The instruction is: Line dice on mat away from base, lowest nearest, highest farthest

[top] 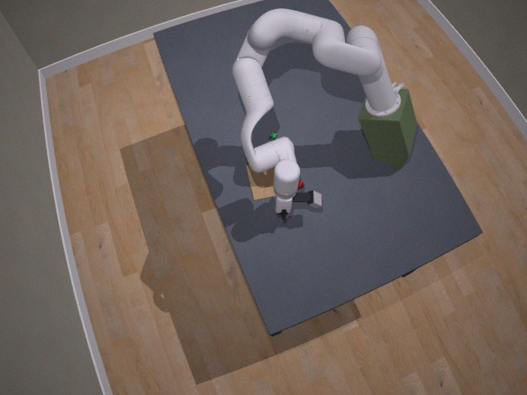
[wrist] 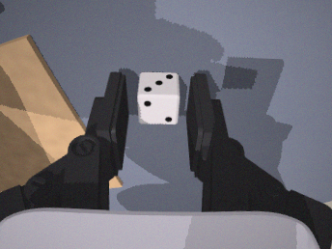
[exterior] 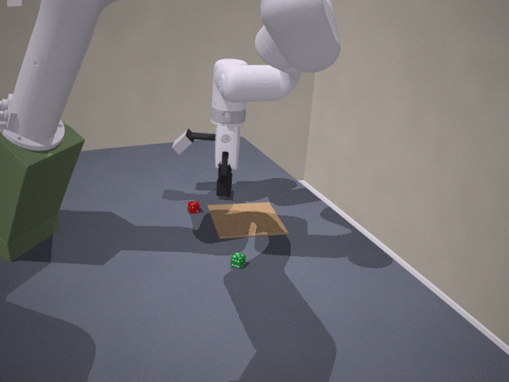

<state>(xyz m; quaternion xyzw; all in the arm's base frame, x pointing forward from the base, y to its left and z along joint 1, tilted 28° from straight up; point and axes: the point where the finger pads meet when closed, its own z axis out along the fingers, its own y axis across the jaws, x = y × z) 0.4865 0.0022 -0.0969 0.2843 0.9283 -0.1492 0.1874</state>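
Now: hand 20 mm above the white die. The rest, counted from my hand: mat: 30 mm behind, 120 mm to the right, 30 mm below; red die: 100 mm behind, 40 mm to the right, 20 mm below; green die: 140 mm behind, 260 mm to the right, 20 mm below.
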